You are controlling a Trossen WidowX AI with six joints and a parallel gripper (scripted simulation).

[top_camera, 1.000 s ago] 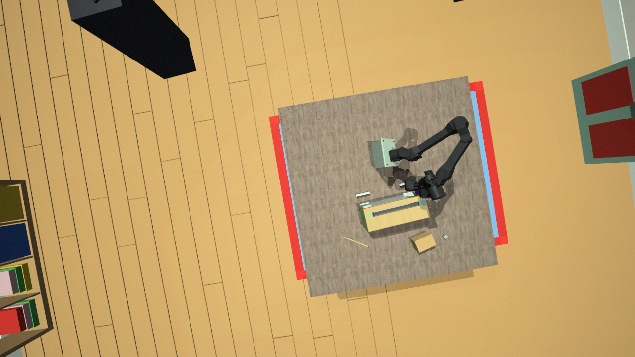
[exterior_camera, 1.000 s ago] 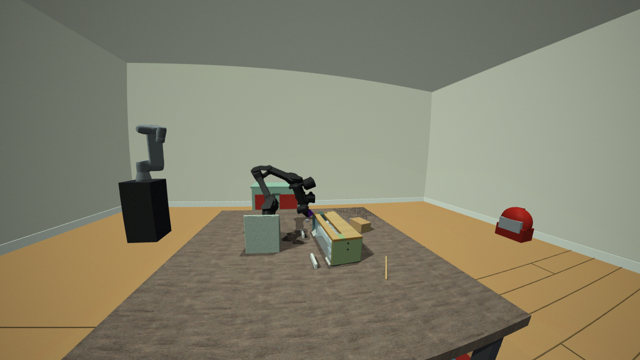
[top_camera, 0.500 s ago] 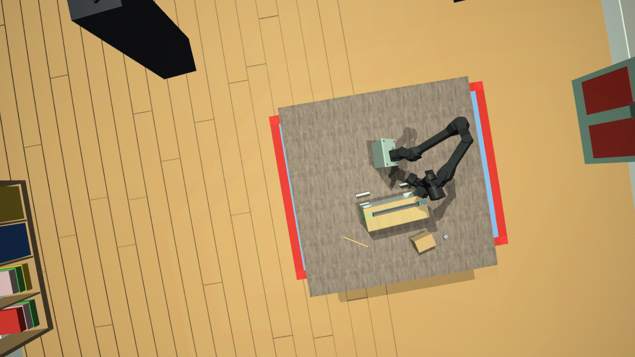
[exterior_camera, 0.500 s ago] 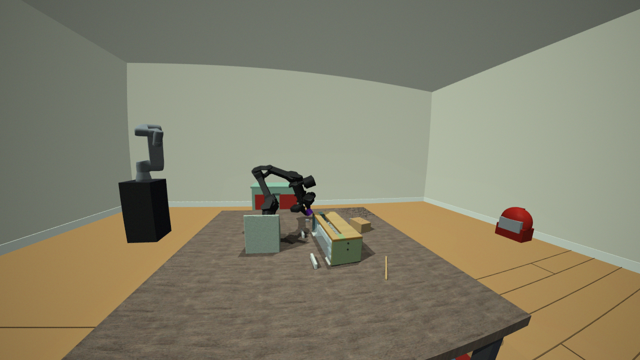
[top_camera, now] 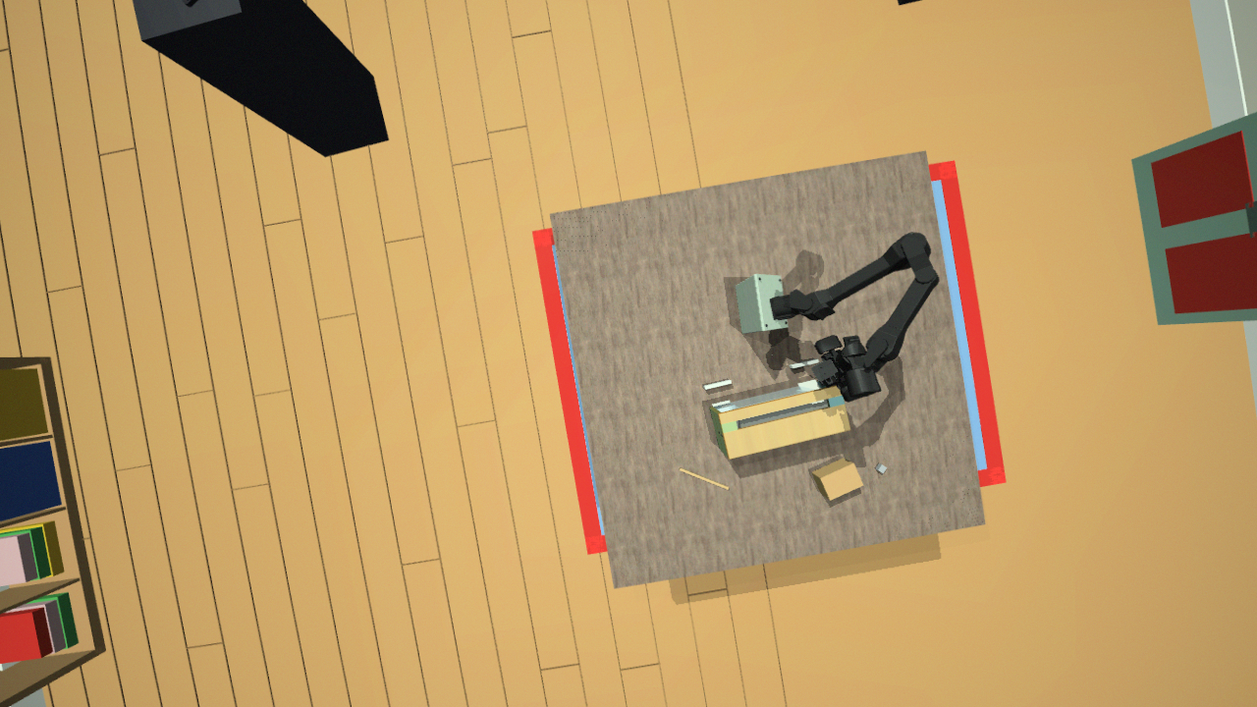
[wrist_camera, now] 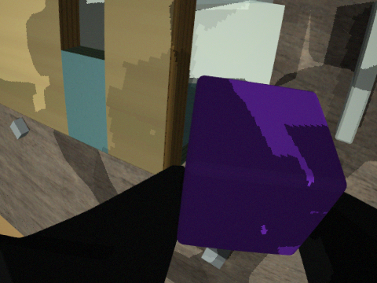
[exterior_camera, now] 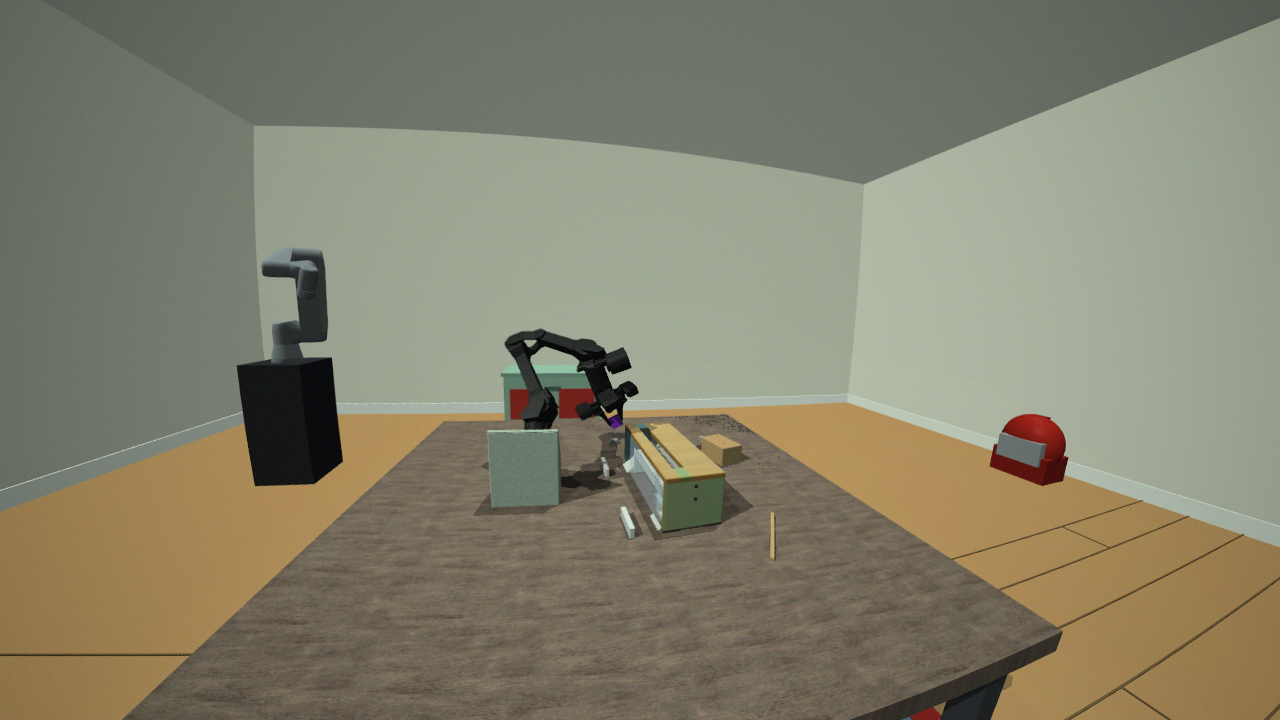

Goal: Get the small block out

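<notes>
Right now my gripper tip is 1 cm to the left of the small purple block and 1 cm below it. From my gripper tip the other things lie so: clear-fronted box (7 cm ahead, 17 cm to the right, 8 cm below); thin wooden stick (26 cm ahead, 44 cm to the right, 14 cm below); tan box (36 cm ahead, 1 cm to the right, 11 cm below).
</notes>
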